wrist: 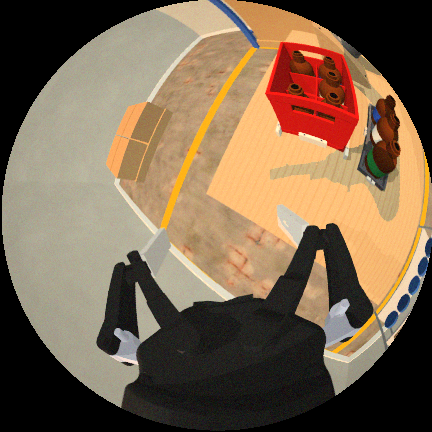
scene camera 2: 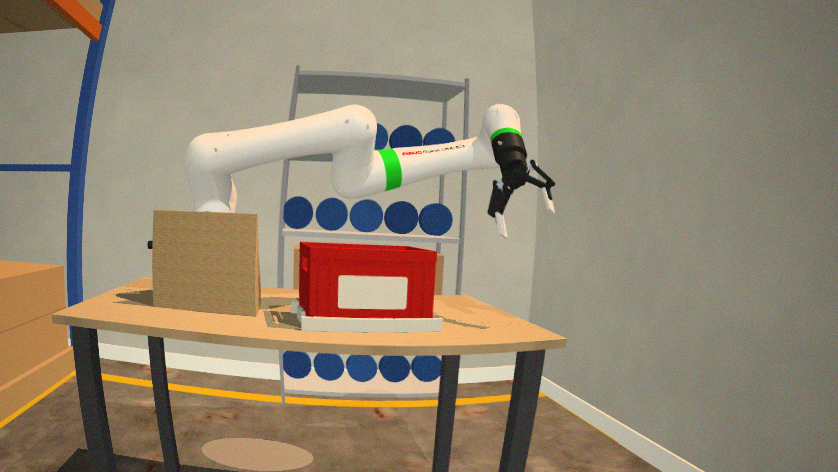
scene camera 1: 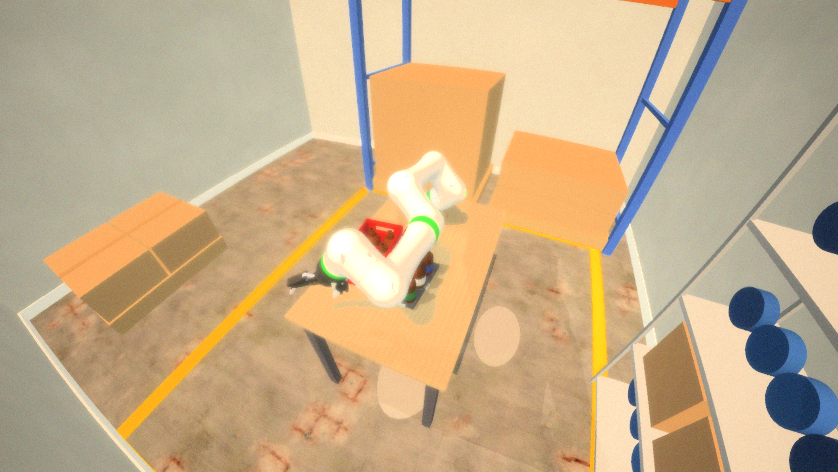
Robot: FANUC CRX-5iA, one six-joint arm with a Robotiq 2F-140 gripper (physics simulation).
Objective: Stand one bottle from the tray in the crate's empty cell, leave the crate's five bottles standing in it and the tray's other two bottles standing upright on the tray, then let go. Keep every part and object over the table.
Labels:
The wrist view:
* gripper: 221, 226
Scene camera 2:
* gripper: 527, 223
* white rail: 321, 324

